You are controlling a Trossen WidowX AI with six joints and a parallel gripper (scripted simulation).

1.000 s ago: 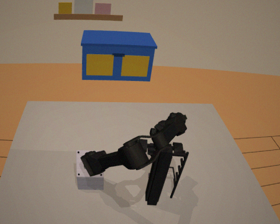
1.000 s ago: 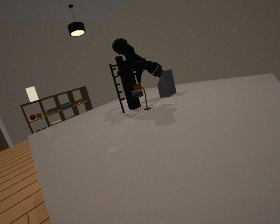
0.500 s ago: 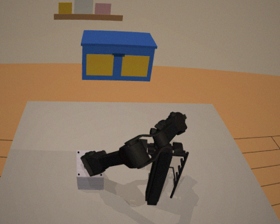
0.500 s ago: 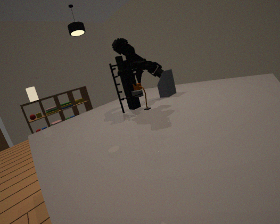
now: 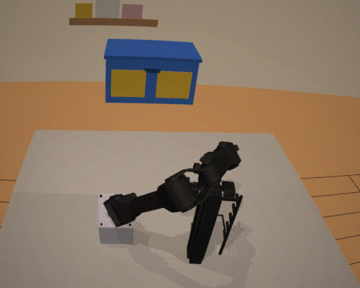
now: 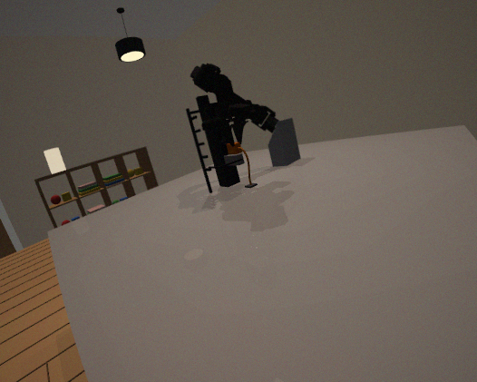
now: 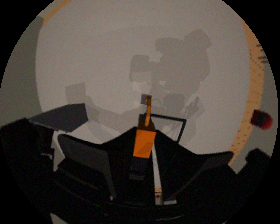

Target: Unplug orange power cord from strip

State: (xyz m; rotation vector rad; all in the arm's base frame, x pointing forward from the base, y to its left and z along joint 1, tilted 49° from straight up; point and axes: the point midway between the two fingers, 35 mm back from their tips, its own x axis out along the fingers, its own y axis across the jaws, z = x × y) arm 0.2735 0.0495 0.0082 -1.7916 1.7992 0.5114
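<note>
The orange plug is 40 mm to the right of my gripper tip. Round my gripper tip: dark foot: 140 mm below, 20 mm to the left.
</note>
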